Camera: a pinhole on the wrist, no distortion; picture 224 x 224 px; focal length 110.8 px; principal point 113.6 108.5 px. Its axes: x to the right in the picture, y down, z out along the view. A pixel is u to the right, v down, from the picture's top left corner.
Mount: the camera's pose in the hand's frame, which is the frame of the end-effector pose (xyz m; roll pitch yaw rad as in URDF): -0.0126 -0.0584 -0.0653 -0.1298 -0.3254 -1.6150
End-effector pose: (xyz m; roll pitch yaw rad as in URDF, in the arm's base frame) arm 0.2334 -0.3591 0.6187 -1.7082 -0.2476 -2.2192
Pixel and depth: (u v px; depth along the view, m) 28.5 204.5 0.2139
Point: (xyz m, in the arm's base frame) 0.1202 -0.5741 0.5197
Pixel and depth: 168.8 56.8 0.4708
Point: 0.7321 -0.5126 0.6236
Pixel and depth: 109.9 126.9 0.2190
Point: 0.3005 -0.4867 0.6015
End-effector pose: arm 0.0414 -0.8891 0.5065 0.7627 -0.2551 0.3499
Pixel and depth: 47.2 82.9 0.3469
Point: -0.0798 -0.8886 0.8100
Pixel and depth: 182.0 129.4 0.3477
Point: 0.2126 -1.1858 0.6489
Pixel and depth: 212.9 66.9 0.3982
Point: 0.0696 -1.4031 0.6118
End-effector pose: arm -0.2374 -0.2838 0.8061 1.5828 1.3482 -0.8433
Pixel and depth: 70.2 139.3 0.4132
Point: -0.2703 -0.6373 0.6897
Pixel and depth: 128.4 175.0 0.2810
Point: -0.3659 -0.4249 0.6129
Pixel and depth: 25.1 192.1 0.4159
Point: -0.0899 -0.7277 0.5228
